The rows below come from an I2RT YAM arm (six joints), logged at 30 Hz.
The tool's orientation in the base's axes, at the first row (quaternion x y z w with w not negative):
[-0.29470, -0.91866, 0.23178, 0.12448]
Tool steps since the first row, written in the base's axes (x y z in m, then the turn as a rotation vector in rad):
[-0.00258, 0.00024, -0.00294, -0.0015, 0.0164, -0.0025]
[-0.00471, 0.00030, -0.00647, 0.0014, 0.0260, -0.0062]
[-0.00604, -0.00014, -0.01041, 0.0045, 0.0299, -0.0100]
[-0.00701, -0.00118, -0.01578, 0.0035, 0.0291, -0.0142]
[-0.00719, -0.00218, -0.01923, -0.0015, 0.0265, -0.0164]
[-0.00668, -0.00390, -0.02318, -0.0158, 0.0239, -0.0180]
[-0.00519, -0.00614, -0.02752, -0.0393, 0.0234, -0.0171]
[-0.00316, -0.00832, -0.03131, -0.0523, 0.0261, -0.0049]
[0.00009, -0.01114, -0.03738, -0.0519, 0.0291, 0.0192]
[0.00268, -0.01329, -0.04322, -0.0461, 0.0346, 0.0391]
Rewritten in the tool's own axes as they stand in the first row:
[0.00192, 0.00039, 0.00339, 0.0108, 0.0123, -0.0031]
[0.00333, 0.00117, 0.00719, 0.0139, 0.0225, -0.0043]
[0.00376, 0.00217, 0.01122, 0.0134, 0.0287, -0.0036]
[0.00341, 0.00364, 0.01657, 0.0133, 0.0297, 0.0007]
[0.00264, 0.00455, 0.01996, 0.0156, 0.0265, 0.0053]
[0.00084, 0.00554, 0.02379, 0.0252, 0.0185, 0.0129]
[-0.00209, 0.00681, 0.02777, 0.0437, 0.0063, 0.0208]
[-0.00536, 0.00812, 0.03106, 0.0568, -0.0041, 0.0141]
[-0.01019, 0.01070, 0.03610, 0.0605, -0.0138, -0.0078]
[-0.01407, 0.01332, 0.04094, 0.0610, -0.0169, -0.0290]

